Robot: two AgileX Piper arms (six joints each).
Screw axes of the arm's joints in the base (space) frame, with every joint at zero. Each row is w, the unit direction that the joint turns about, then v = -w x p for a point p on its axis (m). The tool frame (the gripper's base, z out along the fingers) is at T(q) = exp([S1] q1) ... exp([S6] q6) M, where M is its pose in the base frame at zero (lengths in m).
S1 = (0, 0, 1, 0, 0, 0)
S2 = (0, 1, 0, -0.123, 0, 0)
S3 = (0, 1, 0, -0.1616, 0, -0.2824)
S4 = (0.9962, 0, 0.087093, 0, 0.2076, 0)
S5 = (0, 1, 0, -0.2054, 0, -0.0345)
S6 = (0.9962, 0, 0.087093, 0, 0.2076, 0)
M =
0.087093 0 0.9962 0.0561
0 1 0 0
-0.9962 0 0.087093 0.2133
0 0 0 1
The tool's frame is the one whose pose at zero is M.
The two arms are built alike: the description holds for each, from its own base.
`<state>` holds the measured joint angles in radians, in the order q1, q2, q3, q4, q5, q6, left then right.
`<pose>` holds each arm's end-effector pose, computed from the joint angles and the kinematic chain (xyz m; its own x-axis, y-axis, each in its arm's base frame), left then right.
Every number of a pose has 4 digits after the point.
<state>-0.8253 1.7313 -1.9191 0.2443 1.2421 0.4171 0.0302 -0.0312 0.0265 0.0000 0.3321 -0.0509</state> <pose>0.2659 -0.2574 0.4125 -0.1890 0.8894 -0.4163 0.8148 0.3786 0.4391 0.0525 0.0016 0.1761 -0.2359 -0.0580 -0.9700 -0.0423 0.9979 -0.0494</pose>
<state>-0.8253 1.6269 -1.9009 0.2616 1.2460 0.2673 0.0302 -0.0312 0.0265 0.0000 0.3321 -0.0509</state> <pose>0.2455 -0.2330 0.4444 -0.2792 0.7959 -0.5373 0.7481 0.5311 0.3980 0.0525 0.0016 0.1761 -0.2359 -0.0580 -0.9700 -0.0423 0.9979 -0.0494</pose>
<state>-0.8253 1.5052 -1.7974 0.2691 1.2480 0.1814 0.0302 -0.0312 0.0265 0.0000 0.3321 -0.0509</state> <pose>0.2219 -0.2066 0.4541 -0.3355 0.7421 -0.5803 0.7138 0.6023 0.3575 0.0525 0.0016 0.1761 -0.2359 -0.0580 -0.9700 -0.0423 0.9979 -0.0494</pose>
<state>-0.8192 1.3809 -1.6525 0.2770 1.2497 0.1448 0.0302 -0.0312 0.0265 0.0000 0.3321 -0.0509</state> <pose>0.2000 -0.1794 0.4487 -0.3739 0.7285 -0.5740 0.6984 0.6284 0.3425 0.0525 0.0016 0.1761 -0.2359 -0.0580 -0.9700 -0.0423 0.9979 -0.0494</pose>
